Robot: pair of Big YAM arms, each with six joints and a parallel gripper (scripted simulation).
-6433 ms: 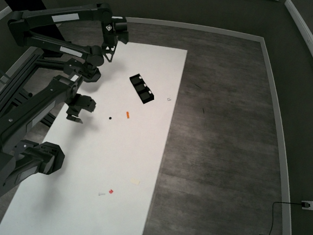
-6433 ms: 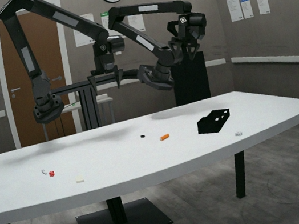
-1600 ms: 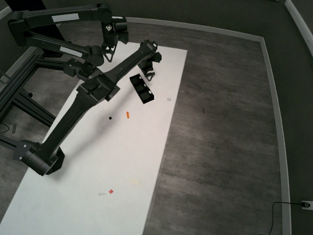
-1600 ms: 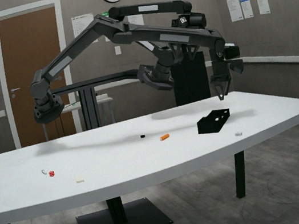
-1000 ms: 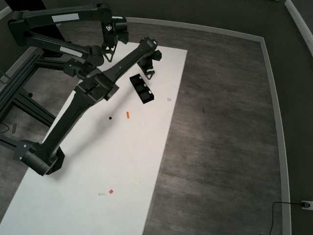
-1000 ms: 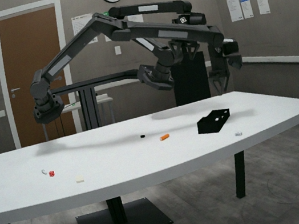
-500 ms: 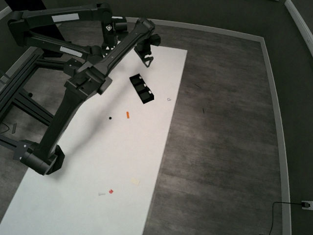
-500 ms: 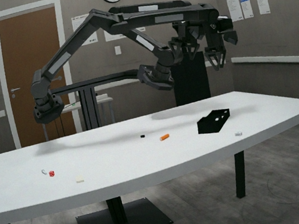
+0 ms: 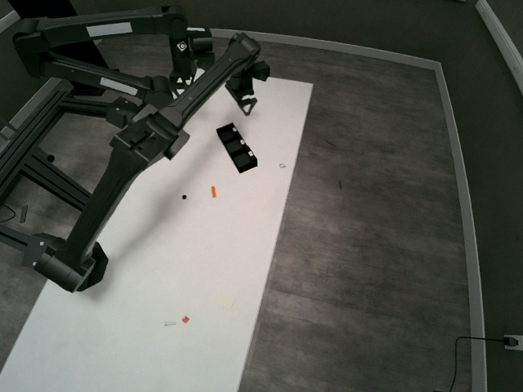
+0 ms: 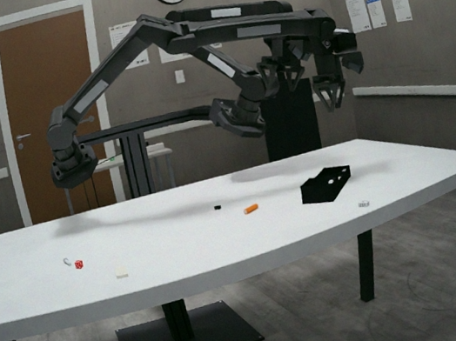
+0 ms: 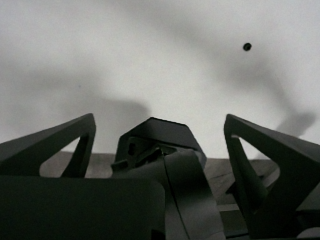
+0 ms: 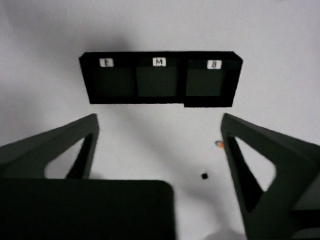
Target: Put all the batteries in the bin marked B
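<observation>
Right now the orange battery is 80 mm behind my right hand, 260 mm to the right of it and 210 mm below it. Also, from my right hand: silver-white piece: 170 mm ahead, 90 mm to the right, 210 mm below; then black bin strip: 40 mm behind, 30 mm to the right, 200 mm below; then black nut: 200 mm behind, 300 mm to the right, 220 mm below.
</observation>
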